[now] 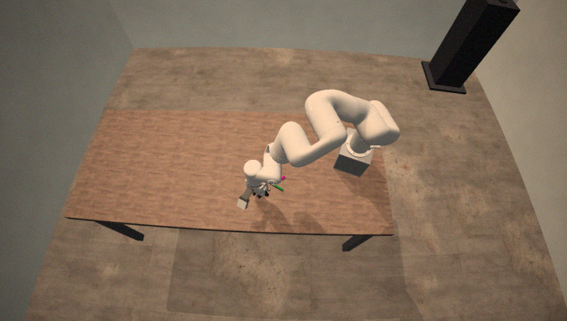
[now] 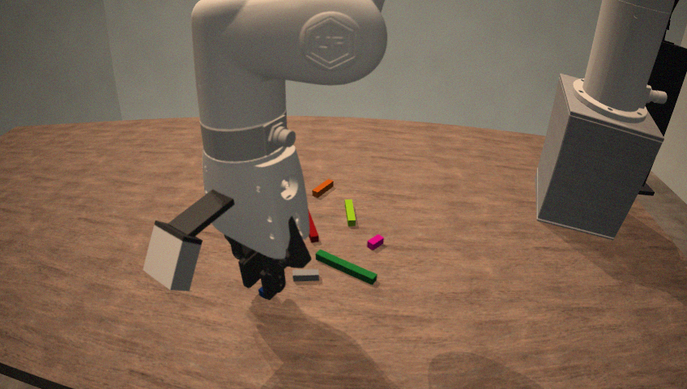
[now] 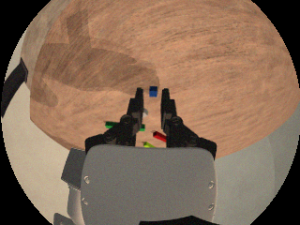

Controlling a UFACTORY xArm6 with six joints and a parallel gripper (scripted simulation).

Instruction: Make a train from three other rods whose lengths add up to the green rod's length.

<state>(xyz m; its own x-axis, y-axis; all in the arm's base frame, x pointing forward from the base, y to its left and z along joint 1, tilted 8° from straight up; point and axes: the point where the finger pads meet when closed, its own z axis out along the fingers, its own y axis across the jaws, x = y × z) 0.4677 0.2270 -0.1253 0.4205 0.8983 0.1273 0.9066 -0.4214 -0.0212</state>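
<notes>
Now: the small blue rod 30 mm below my hand. From my hand the other things lie so: red rod 30 mm behind, 130 mm to the right, 30 mm below; grey rod 40 mm behind, 40 mm to the right, 30 mm below; green rod 80 mm behind, 60 mm to the right, 30 mm below.
</notes>
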